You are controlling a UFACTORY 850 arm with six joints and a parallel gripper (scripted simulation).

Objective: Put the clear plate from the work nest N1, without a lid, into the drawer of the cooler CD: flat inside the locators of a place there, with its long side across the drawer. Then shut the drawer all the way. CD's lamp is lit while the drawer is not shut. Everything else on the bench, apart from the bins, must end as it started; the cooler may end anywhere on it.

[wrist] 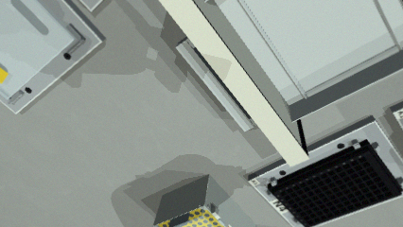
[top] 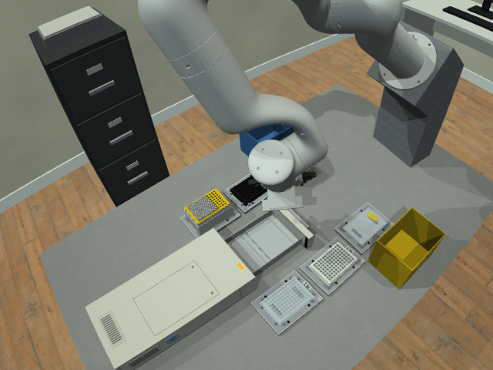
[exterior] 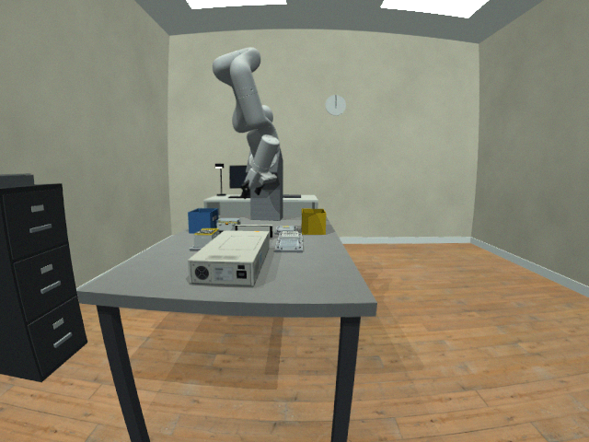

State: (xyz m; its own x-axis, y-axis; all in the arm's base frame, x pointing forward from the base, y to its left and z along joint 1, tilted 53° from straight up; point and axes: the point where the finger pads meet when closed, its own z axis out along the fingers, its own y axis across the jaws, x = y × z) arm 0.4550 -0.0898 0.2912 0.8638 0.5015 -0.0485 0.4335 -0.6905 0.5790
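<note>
My hand is 21 cm short of the clear plate, 21 cm above it and 13 cm to the right of it. From my hand the other things lie so: white well plate (21 cm below, 19 cm to the left, 5 cm ahead); drawer (19 cm below, 9 cm ahead, 3 cm to the right); black plate (21 cm below, 17 cm to the right, 9 cm behind).
</note>
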